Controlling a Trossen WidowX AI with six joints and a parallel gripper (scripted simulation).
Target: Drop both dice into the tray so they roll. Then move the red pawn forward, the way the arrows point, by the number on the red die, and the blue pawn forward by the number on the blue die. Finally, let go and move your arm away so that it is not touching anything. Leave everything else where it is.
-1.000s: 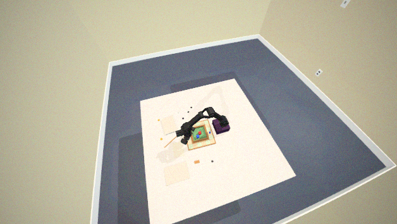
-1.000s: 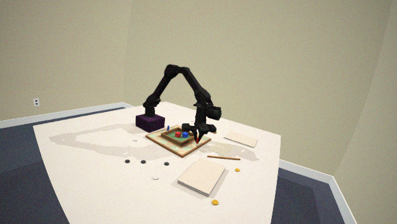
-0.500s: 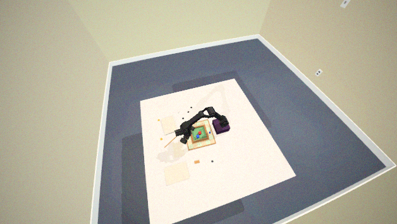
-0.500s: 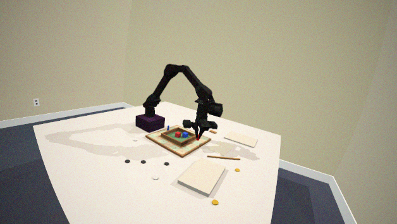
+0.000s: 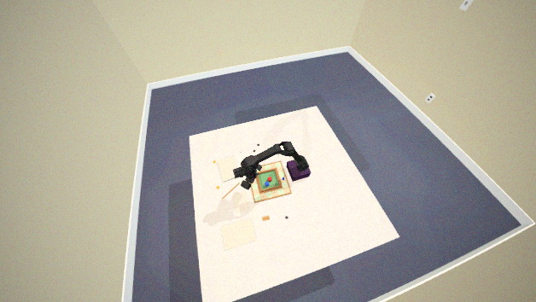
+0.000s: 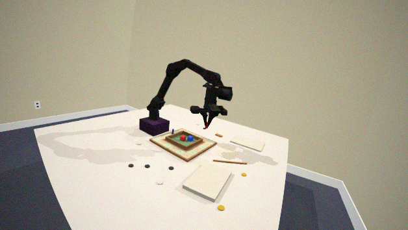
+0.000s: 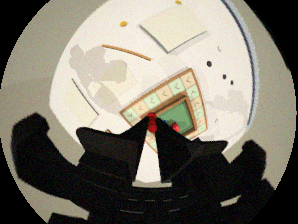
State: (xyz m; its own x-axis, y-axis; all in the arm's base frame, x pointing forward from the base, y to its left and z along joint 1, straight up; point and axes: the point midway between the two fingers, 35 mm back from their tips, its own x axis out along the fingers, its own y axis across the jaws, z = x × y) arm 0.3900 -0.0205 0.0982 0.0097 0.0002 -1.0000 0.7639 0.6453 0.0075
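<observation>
Now: gripper tip 23 cm past the blue pawn, 3 cm to the right of it and 11 cm above it. From my gripper tip the other things lie so: red pawn: 1 cm above; wooden stick: 17 cm ahead, 5 cm to the right, 13 cm below; green tray: 12 cm behind, 1 cm to the right, 13 cm below.
</observation>
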